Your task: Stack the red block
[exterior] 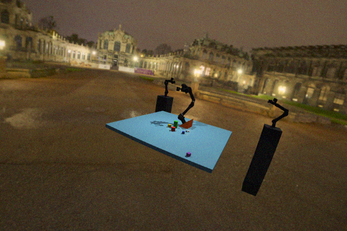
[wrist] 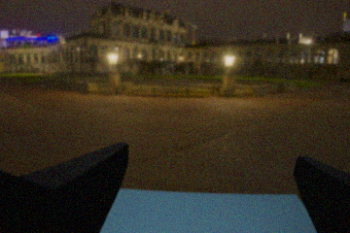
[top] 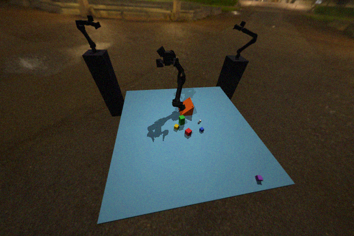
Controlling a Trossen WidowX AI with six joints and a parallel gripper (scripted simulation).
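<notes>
Right now my gripper tip is 48 cm above the red block, 30 cm short of it and 15 cm to the right of it. Round my gripper tip: small white piece 50 cm below, 31 cm to the left, 17 cm ahead; then blue cube 49 cm below, 29 cm to the left, 28 cm ahead; then yellow cube 49 cm below, 23 cm ahead, 5 cm to the left.
</notes>
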